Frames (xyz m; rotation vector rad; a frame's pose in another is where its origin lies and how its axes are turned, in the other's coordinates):
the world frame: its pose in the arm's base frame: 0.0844 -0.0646 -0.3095 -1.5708 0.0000 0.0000
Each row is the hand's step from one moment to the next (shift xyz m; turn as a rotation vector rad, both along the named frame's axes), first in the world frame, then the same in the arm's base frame.
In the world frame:
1: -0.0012 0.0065 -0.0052 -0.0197 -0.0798 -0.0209
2: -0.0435 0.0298 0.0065 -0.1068 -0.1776 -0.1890
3: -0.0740 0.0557 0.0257 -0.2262 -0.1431 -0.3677
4: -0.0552 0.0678 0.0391 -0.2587 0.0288 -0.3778
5: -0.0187 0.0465 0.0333 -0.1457 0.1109 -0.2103
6: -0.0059 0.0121 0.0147 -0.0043 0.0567 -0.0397
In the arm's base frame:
1: -0.0012 -0.0052 -0.0065 -0.0197 -0.0209 0.0798
2: -0.0435 0.0065 -0.0298 -0.1068 -0.1890 0.1776
3: -0.0740 0.0257 -0.0557 -0.2262 -0.3677 0.1431
4: -0.0552 0.0391 -0.0678 -0.2587 -0.3778 -0.0288
5: -0.0187 0.0333 -0.0465 -0.1457 -0.2103 -0.1109
6: -0.0059 0.0147 -0.0121 -0.0043 -0.0397 -0.0567

